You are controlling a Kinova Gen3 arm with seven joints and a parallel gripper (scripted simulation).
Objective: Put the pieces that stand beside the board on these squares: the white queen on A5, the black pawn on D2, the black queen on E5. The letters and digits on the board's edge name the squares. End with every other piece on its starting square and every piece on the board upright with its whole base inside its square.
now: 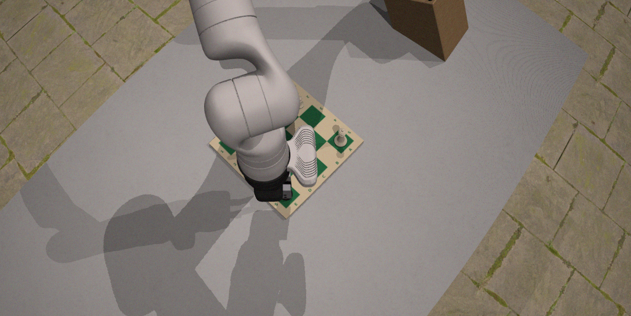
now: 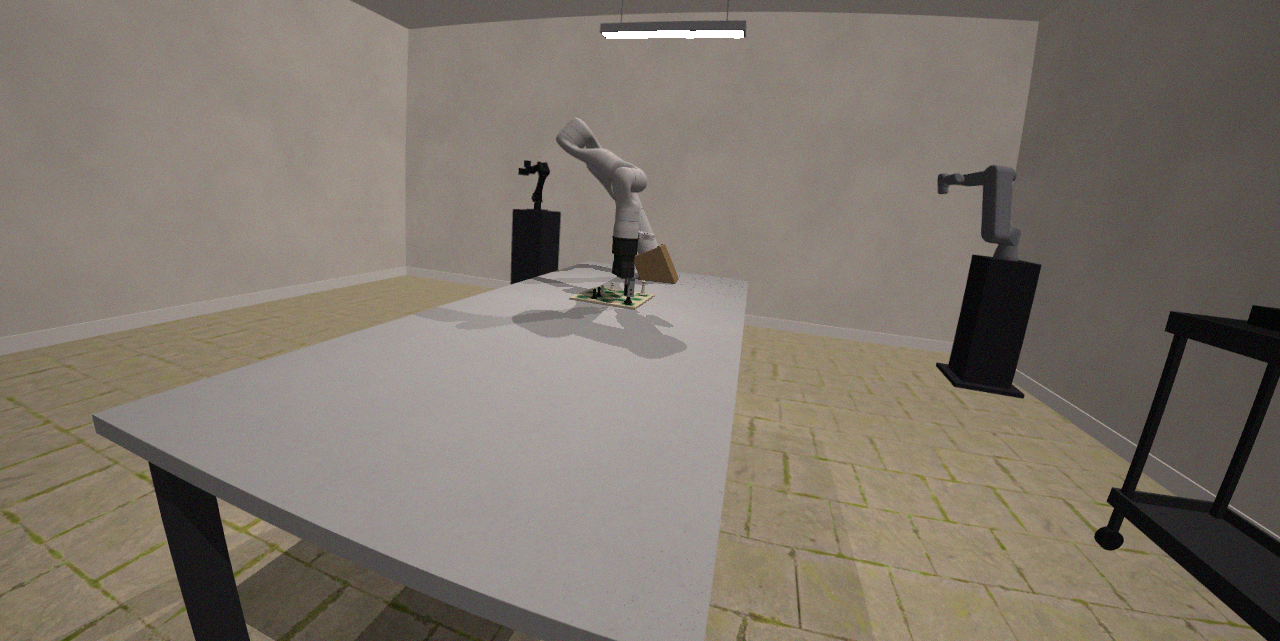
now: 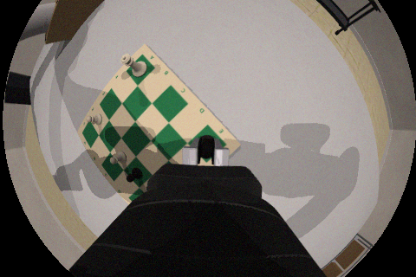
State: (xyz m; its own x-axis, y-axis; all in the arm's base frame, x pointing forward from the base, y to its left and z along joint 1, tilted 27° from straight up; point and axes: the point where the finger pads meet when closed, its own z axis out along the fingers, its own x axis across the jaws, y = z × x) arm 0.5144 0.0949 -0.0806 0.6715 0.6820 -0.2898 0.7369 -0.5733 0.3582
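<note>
Right now the black queen is 10 mm below my hand. The rest, counted from my hand: chessboard: 80 mm to the right, 70 mm behind, 50 mm below; then white queen: 150 mm behind, 20 mm below, 10 mm to the right.
</note>
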